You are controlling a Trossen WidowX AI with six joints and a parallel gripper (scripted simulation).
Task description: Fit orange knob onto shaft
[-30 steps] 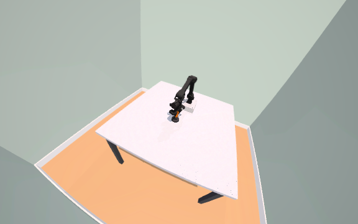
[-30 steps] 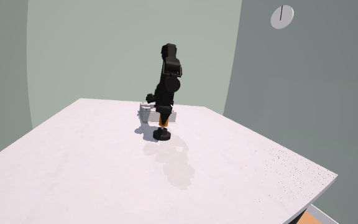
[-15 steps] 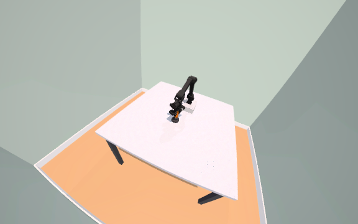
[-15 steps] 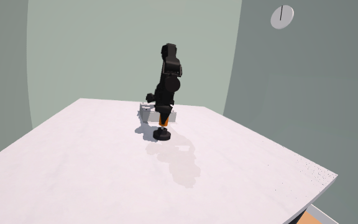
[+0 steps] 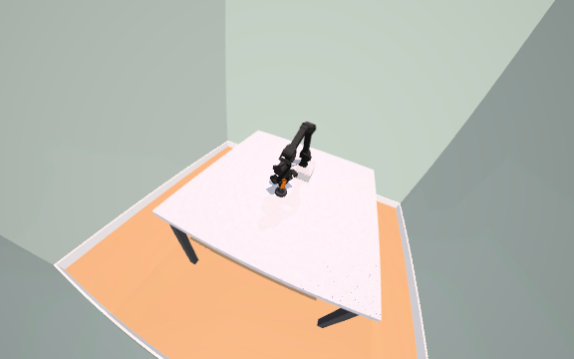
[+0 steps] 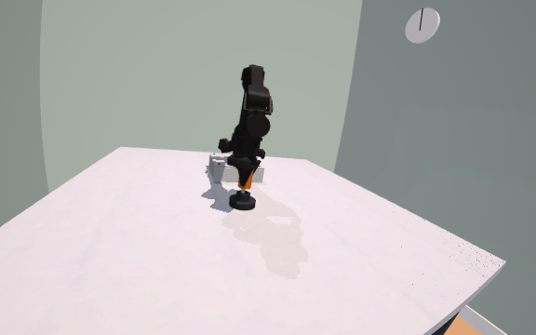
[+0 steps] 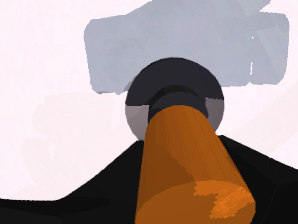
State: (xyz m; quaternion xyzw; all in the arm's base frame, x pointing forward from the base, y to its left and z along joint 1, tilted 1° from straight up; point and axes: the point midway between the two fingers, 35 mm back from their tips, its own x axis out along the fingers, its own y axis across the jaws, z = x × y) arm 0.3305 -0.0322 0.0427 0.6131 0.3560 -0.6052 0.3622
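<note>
Right now the orange knob is 3 cm above my gripper tip. The rest, counted from my gripper tip: dark round pedestal (4 cm below).
</note>
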